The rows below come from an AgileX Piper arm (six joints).
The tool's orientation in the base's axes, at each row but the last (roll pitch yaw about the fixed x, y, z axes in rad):
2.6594, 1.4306, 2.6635
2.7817, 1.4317, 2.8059
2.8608, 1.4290, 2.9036
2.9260, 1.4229, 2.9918
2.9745, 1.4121, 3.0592
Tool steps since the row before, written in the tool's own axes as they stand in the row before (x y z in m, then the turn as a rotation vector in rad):
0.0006, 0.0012, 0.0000, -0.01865, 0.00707, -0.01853
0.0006, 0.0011, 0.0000, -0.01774, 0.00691, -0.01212
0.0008, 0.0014, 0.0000, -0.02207, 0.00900, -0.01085
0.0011, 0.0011, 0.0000, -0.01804, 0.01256, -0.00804
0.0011, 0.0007, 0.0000, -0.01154, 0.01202, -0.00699
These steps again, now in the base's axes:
-0.0001, 0.0012, -0.0005, -0.01607, 0.00571, 0.02122
-0.0001, 0.0011, -0.0005, -0.00984, 0.00576, 0.01948
-0.0002, 0.0014, -0.0007, -0.00807, 0.00776, 0.02367
-0.0002, 0.0011, -0.0011, -0.00611, 0.01159, 0.01940
-0.0002, 0.0007, -0.0011, -0.00605, 0.01123, 0.01280

